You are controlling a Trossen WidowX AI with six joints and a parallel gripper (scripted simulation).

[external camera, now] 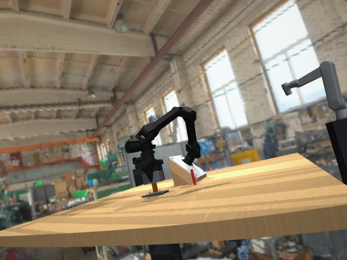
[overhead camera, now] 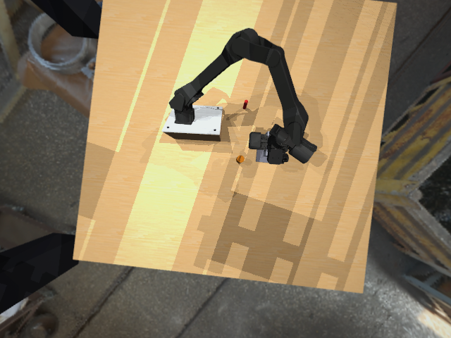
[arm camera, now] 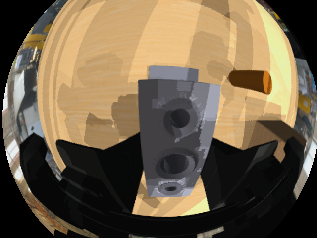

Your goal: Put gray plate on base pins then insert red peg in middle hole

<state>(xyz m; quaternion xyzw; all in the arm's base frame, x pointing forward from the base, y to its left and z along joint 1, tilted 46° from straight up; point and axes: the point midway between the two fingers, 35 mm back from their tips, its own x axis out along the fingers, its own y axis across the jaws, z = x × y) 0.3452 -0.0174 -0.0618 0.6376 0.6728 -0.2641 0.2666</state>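
Right now the dark flat base is 6 cm below my gripper tip and 1 cm to the right of it. The rest, counted from my gripper tip: red peg (16 cm to the left, 11 cm behind, 3 cm below); then orange peg (11 cm behind, 7 cm to the right, 3 cm below); then gray plate (3 cm above).
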